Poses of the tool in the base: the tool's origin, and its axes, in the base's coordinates. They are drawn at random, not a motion.
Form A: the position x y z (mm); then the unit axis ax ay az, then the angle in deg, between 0 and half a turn.
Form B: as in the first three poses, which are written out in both.
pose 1, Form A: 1.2 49.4 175.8 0.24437 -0.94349 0.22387 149.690
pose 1, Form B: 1.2 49.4 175.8 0.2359 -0.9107 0.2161 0.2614
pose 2, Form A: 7.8 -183.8 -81.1 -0.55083 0.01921 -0.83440 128.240
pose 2, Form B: 7.8 -183.8 -81.1 -0.4956 0.0173 -0.7507 0.4365
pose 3, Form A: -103.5 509.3 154.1 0.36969 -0.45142 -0.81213 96.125
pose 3, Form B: -103.5 509.3 154.1 0.2750 -0.3358 -0.6041 0.6683
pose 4, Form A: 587.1 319.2 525.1 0.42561 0.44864 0.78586 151.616
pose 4, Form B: 587.1 319.2 525.1 0.4126 0.4349 0.7619 0.2452
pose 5, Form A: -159.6 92.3 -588.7 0.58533 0.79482 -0.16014 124.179
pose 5, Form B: -159.6 92.3 -588.7 0.5172 0.7024 -0.1415 0.4681
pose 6, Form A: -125.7 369.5 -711.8 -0.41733 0.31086 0.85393 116.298
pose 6, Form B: -125.7 369.5 -711.8 -0.3545 0.2641 0.7253 0.5277
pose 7, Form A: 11.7 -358.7 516.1 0.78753 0.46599 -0.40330 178.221
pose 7, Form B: 11.7 -358.7 516.1 0.7874 0.4659 -0.4033 0.0155
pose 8, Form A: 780.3 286.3 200.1 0.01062 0.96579 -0.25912 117.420
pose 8, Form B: 780.3 286.3 200.1 0.0091 0.8253 -0.2214 0.5194
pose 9, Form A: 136.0 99.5 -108.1 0.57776 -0.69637 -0.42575 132.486
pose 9, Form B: 136.0 99.5 -108.1 0.5288 -0.6374 -0.3897 0.4029
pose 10, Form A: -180.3 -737.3 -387.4 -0.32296 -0.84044 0.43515 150.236
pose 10, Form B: -180.3 -737.3 -387.4 -0.3121 -0.8122 0.4206 0.2568
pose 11, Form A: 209.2 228.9 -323.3 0.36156 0.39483 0.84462 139.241
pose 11, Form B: 209.2 228.9 -323.3 0.3389 0.3701 0.7918 0.3482
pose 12, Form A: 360.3 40.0 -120.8 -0.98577 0.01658 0.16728 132.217
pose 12, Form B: 360.3 40.0 -120.8 -0.9013 0.0152 0.1529 0.4050
